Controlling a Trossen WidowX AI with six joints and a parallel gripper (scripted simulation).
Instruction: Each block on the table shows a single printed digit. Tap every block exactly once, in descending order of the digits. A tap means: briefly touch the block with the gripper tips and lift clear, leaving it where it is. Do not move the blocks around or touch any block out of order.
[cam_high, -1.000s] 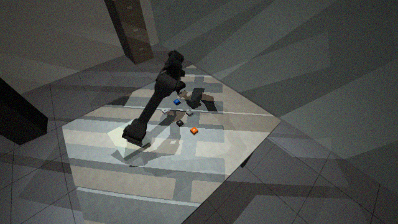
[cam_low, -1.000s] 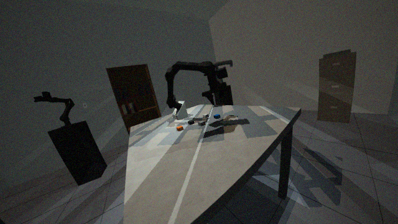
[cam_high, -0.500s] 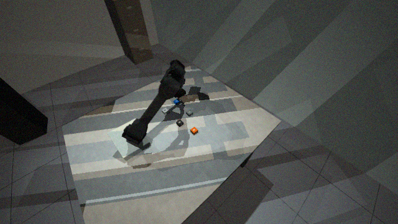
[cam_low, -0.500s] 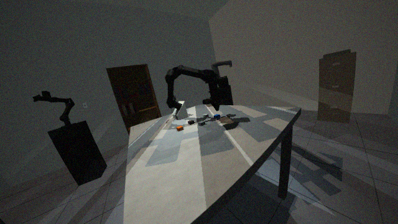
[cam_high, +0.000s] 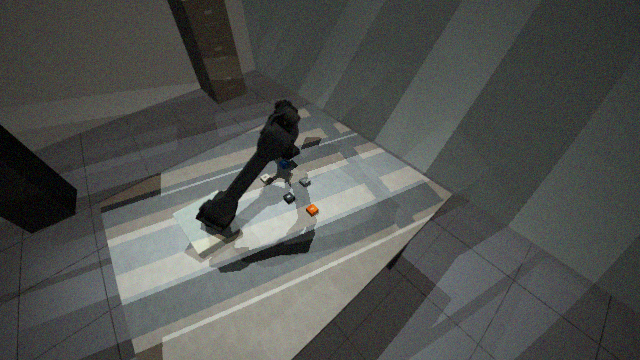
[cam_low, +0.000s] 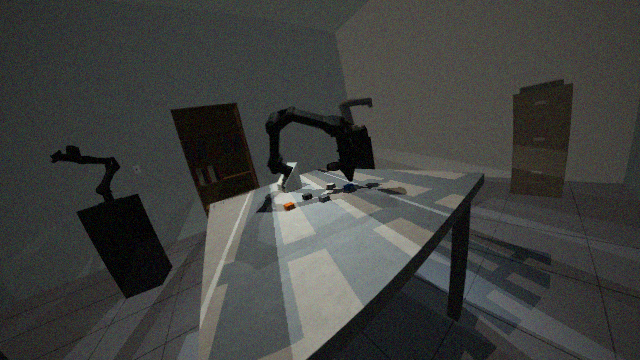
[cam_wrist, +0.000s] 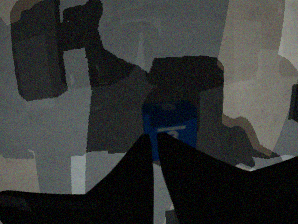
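Right now my gripper tip is 2 cm above the blue block and 1 cm to the left of it. The rest, counted from my gripper tip: black block (19 cm to the right, 8 cm behind, 2 cm below); then white block (11 cm behind, 4 cm to the right, 2 cm below); then grey block (15 cm to the right, 2 cm below, 1 cm ahead).
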